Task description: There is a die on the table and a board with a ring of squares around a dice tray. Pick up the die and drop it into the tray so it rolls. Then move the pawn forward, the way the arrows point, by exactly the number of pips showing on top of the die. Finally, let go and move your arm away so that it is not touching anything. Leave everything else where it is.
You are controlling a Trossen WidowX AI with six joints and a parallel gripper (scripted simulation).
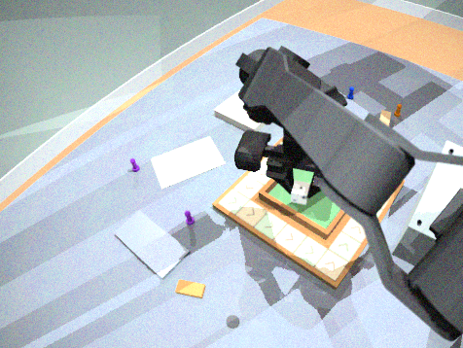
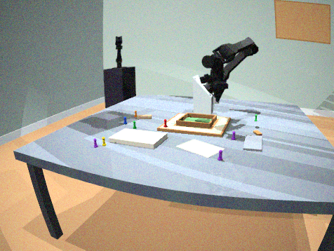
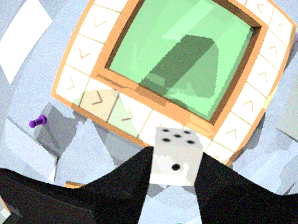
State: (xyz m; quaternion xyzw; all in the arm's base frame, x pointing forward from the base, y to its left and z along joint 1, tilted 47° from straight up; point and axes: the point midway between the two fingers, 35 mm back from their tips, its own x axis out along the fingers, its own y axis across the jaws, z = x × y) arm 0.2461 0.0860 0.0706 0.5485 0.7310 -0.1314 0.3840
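Right now my gripper tip is 200 mm to the left of the red pawn, 140 mm short of it and 90 mm above it. From my gripper tip the other things lie so: dark disc: 200 mm to the left, 110 mm below, 30 mm behind; then white die: right at my gripper tip; then green dice tray: 110 mm below, 90 mm to the right, 20 mm ahead.
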